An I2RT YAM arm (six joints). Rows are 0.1 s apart.
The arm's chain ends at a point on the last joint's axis. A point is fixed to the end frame.
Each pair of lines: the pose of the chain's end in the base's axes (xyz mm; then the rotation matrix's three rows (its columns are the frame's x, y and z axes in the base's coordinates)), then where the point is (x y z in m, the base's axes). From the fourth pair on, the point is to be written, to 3 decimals.
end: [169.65, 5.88, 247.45], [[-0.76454, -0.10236, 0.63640], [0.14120, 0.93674, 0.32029], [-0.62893, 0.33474, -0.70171]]
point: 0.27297 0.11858 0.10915
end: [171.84, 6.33, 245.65], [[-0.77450, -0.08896, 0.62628], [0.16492, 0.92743, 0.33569], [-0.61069, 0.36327, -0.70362]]
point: 0.27356 0.12221 0.10880
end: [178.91, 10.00, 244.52], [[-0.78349, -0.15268, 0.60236], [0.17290, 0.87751, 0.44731], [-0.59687, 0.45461, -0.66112]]
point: 0.27256 0.14584 0.12090
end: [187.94, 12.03, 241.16], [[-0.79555, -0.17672, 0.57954], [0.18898, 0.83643, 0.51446], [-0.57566, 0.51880, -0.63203]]
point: 0.276 0.160 0.127
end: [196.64, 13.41, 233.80], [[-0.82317, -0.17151, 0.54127], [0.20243, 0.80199, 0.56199], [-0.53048, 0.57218, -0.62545]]
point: 0.276 0.169 0.125
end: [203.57, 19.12, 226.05], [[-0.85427, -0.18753, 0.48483], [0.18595, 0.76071, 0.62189], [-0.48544, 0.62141, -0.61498]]
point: 0.270 0.184 0.122
